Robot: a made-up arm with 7 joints.
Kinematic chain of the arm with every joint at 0, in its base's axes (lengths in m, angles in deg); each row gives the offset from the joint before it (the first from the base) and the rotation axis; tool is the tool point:
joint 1: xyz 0 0 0.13 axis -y
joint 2: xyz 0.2 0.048 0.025 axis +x
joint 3: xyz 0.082 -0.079 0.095 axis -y
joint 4: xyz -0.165 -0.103 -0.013 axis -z
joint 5: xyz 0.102 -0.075 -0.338 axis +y
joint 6: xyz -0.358 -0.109 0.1 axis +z
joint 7: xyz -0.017 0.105 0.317 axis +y
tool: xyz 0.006 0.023 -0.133
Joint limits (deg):
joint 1: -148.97..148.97
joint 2: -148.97..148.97
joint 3: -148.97..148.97
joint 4: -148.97..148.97
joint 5: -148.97..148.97
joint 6: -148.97..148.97
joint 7: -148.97..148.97
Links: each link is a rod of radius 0.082 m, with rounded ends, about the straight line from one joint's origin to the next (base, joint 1, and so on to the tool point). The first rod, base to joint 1, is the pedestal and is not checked.
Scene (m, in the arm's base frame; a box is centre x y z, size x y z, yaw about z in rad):
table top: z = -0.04
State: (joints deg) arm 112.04 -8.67 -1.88 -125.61 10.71 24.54 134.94
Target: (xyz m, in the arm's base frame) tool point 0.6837 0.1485 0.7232
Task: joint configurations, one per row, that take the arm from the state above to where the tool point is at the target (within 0.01 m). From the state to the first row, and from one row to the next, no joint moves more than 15 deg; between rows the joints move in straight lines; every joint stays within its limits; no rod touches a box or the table.
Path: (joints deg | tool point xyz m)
1: 108.45 0.69 -2.36 -127.50 -1.78 26.40 133.21 | -0.3831 -0.4068 0.5117
2: 104.86 10.04 -2.85 -129.38 -14.27 28.27 131.48 | -0.1620 -0.4695 0.6586
3: 101.27 19.40 -3.33 -131.27 -26.77 30.13 129.76 | 0.0973 -0.4379 0.7626
4: 97.67 28.75 -3.82 -133.16 -39.26 32.00 128.03 | 0.3519 -0.3123 0.8085
5: 94.08 38.11 -4.30 -135.05 -51.75 33.86 126.30 | 0.5589 -0.1077 0.7927
6: 90.49 47.46 -4.79 -136.93 -64.24 35.73 124.57 | 0.6837 0.1485 0.7231

